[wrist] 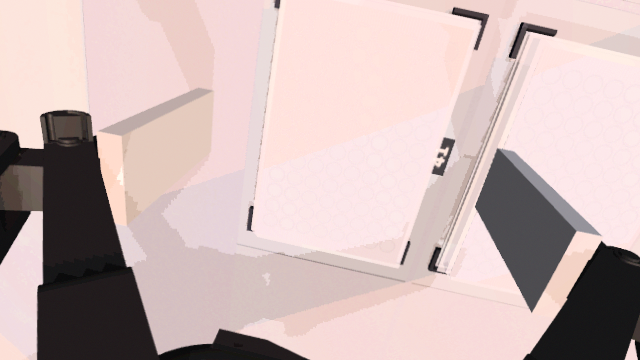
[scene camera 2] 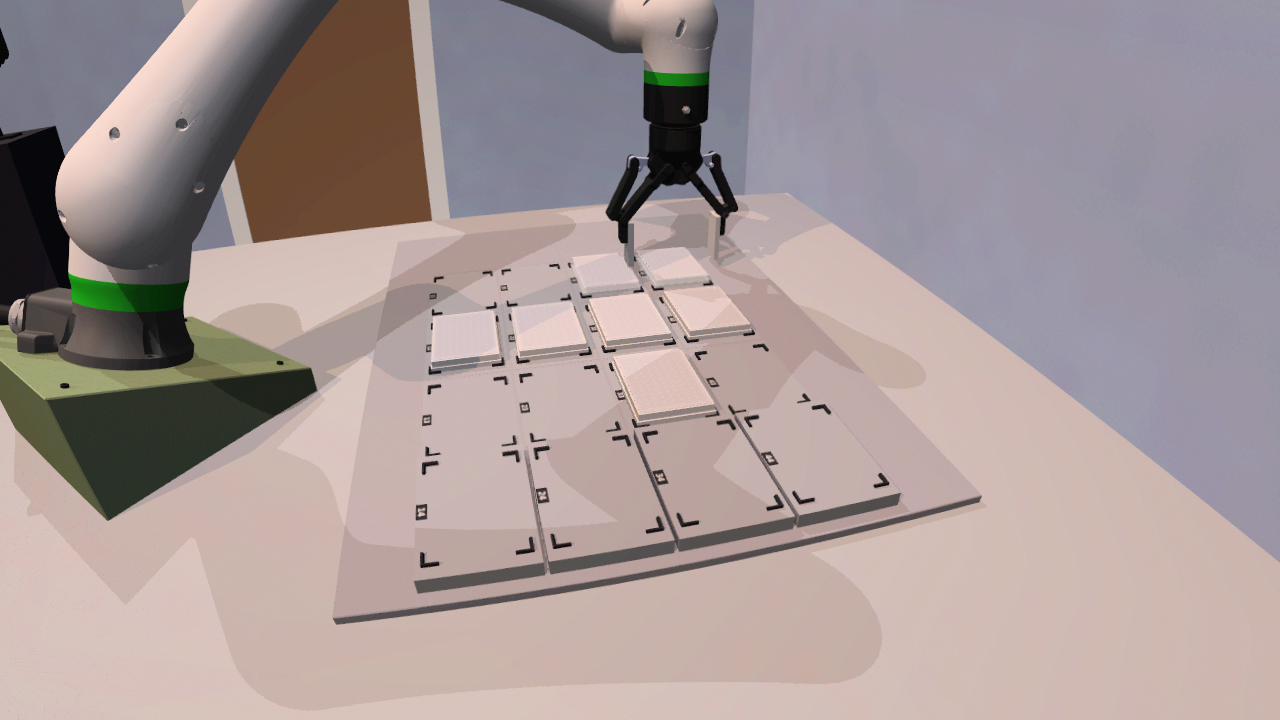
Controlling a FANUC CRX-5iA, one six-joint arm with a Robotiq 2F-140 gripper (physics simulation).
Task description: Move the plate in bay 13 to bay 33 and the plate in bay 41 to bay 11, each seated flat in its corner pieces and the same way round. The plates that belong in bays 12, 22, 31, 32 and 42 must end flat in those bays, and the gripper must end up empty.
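Where they show: gripper, between the fingertips: (wrist: pixel 347 149) (scene camera 2: pixel 671 259); arm's base, origin of its link: (scene camera 2: pixel 127 353).
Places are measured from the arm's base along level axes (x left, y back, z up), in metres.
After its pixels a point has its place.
Observation:
The plate in bay 41 (scene camera 2: pixel 675 266) @(z -0.072, x 0.245, y -0.706 m) (wrist: pixel 350 135) @(z -0.072, x 0.258, y -0.705 m) lies flat between its corner pieces at the back right of the grid. My gripper (scene camera 2: pixel 672 241) @(z -0.067, x 0.263, y -0.705 m) (wrist: pixel 347 149) @(z -0.067, x 0.263, y -0.705 m) is open and empty above the back edge of the grid, close over that plate. In the wrist view one finger pad is left of it and the other overlaps the neighbouring plate in bay 31 (scene camera 2: pixel 605 274) @(z -0.072, x 0.237, y -0.596 m) (wrist: pixel 585 120) @(z -0.072, x 0.226, y -0.608 m). A plate (scene camera 2: pixel 664 385) @(z -0.072, x -0.082, y -0.605 m) lies in bay 33 and looks flat. Bay 13 (scene camera 2: pixel 469 416) @(z -0.086, x -0.076, y -0.392 m) and bay 11 (scene camera 2: pixel 460 291) @(z -0.086, x 0.261, y -0.379 m) hold no plate.
Plates lie in bay 12 (scene camera 2: pixel 465 338) @(z -0.072, x 0.079, y -0.389 m), bay 22 (scene camera 2: pixel 549 327) @(z -0.072, x 0.084, y -0.497 m), bay 32 (scene camera 2: pixel 628 318) @(z -0.072, x 0.086, y -0.600 m) and bay 42 (scene camera 2: pixel 707 309) @(z -0.072, x 0.089, y -0.709 m). The front-row bays hold no plates. The arm's green base (scene camera 2: pixel 179 402) @(z -0.020, x -0.090, y -0.092 m) stands left of the base board (scene camera 2: pixel 375 573) @(z -0.086, x -0.291, y -0.309 m).

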